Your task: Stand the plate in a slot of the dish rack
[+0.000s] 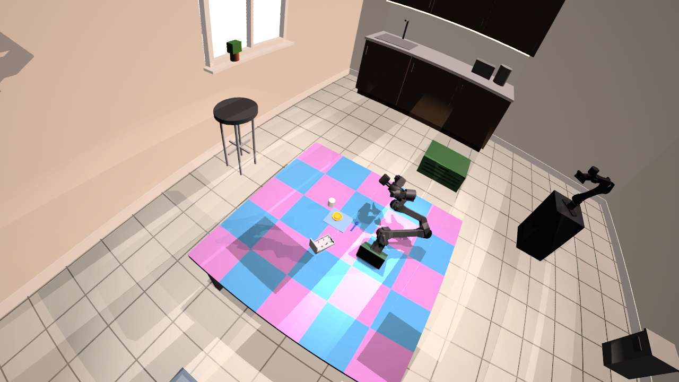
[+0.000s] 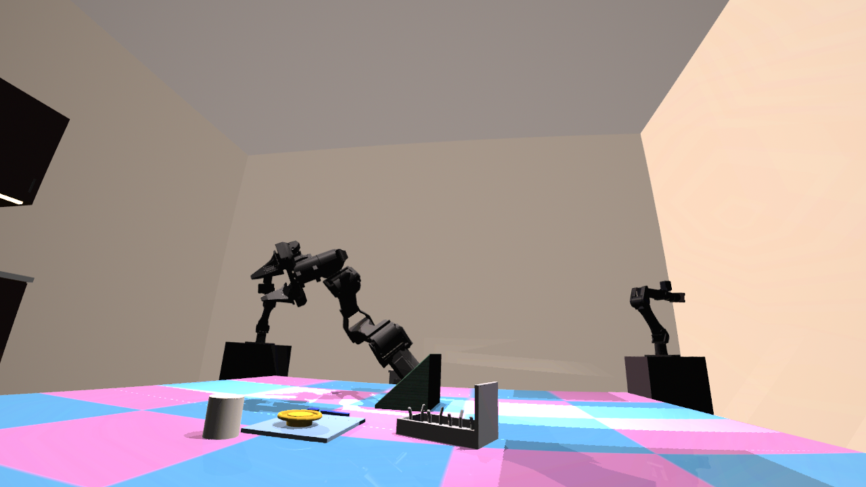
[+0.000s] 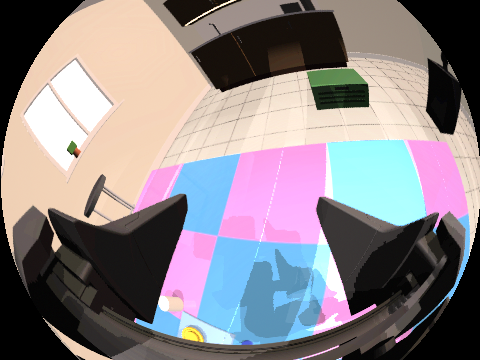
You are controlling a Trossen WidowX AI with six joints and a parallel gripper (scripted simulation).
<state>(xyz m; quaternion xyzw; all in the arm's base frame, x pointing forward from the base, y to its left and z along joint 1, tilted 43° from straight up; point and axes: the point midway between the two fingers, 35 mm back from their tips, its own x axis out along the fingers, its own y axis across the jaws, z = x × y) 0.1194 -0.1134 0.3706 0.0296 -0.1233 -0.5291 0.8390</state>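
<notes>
Now: the yellow plate 25 cm to the left of my gripper tip, 23 cm below it and 19 cm ahead of it. Also, from my gripper tip: dish rack: 47 cm to the left, 22 cm below, 16 cm ahead; then flat glassy board: 26 cm to the left, 24 cm below, 17 cm ahead; then blue spoon: 24 cm to the left, 24 cm below, 6 cm ahead.
</notes>
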